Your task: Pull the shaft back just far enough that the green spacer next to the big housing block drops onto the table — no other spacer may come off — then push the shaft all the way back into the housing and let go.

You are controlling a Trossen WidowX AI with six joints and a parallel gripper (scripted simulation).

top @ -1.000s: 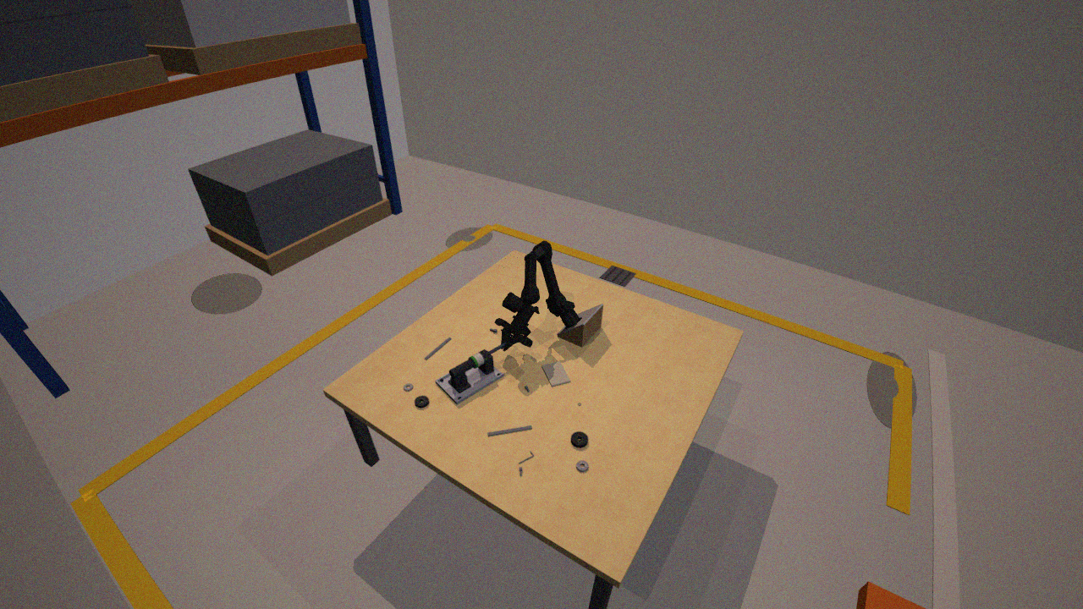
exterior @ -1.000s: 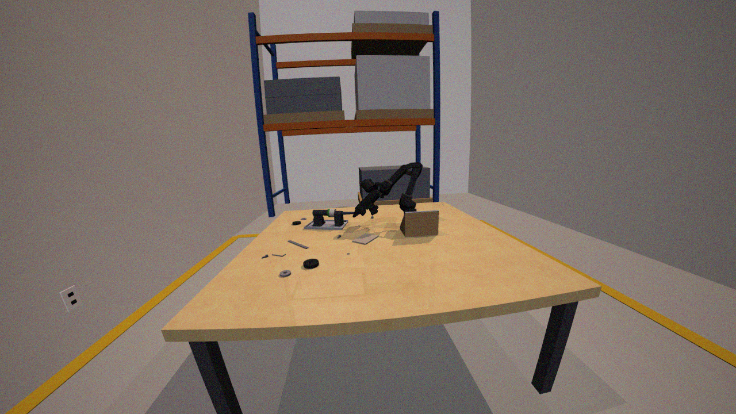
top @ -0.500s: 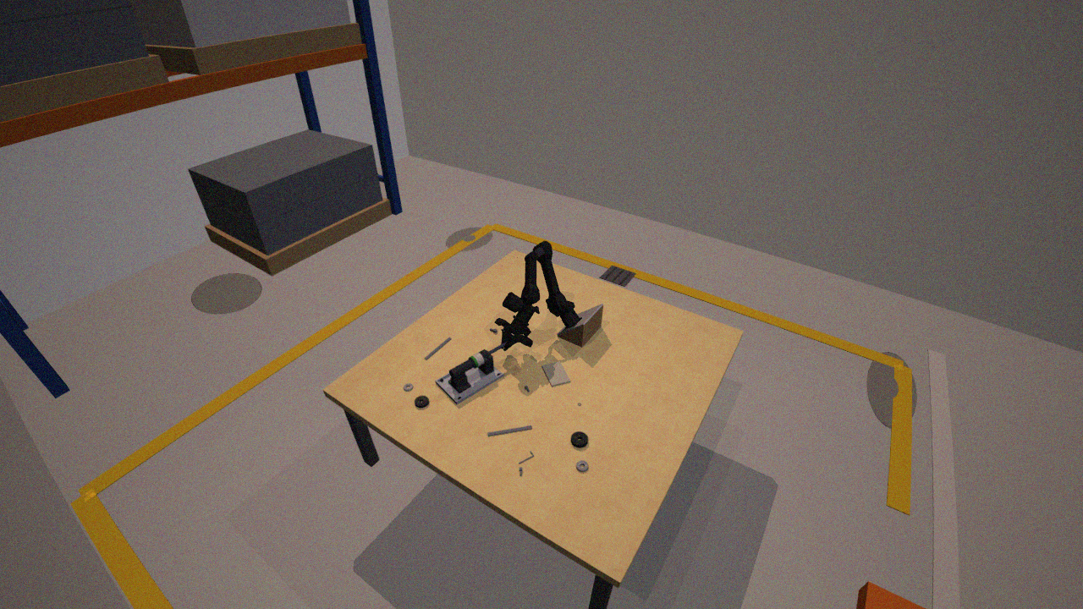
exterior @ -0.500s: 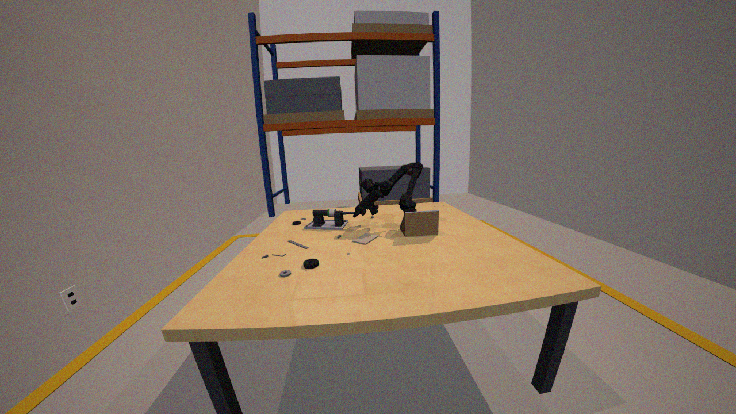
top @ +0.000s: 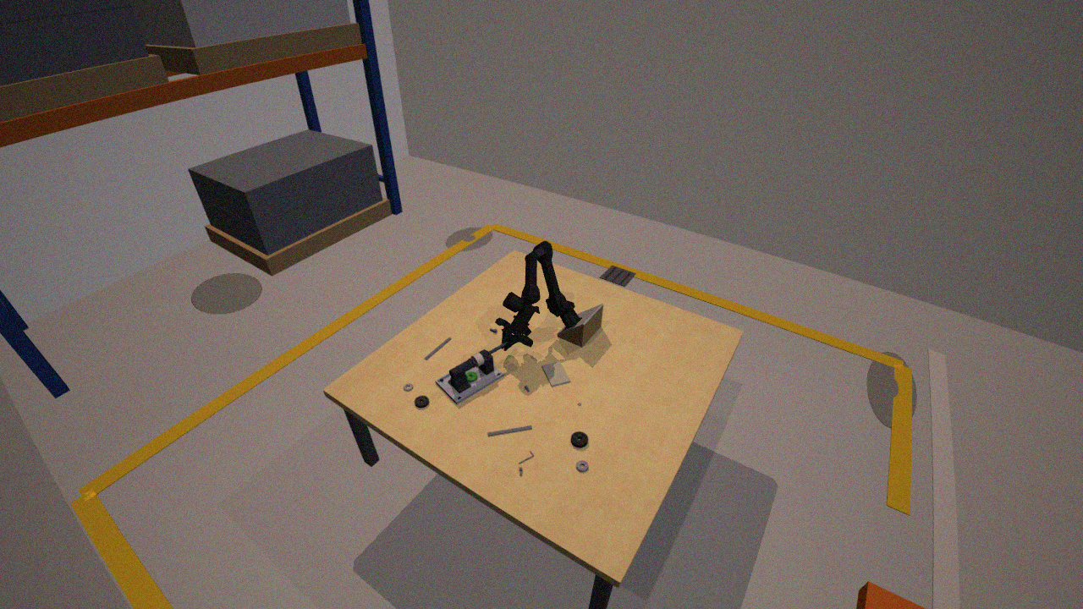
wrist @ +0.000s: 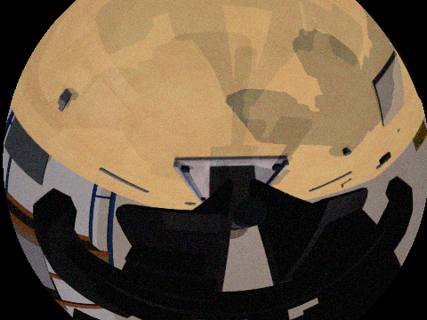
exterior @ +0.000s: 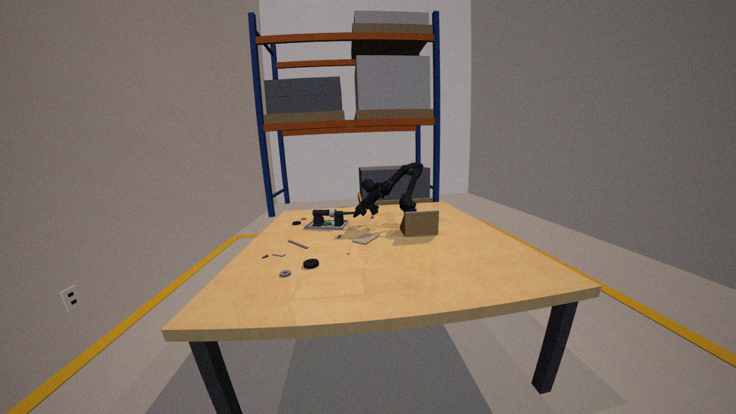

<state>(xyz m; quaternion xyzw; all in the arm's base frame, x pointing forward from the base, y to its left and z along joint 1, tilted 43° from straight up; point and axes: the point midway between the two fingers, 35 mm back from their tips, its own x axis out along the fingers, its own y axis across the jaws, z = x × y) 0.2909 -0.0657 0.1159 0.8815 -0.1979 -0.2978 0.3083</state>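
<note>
Right now the shaft is 50 mm ahead of my gripper tip, 20 mm above it and 10 mm to the right of it. The rest, counted from my gripper tip: grey plate 220 mm to the left, 70 mm behind, 50 mm below; black disc 480 mm to the left, 140 mm ahead, 50 mm below; hex key 390 mm to the left, 300 mm ahead, 50 mm below.
</note>
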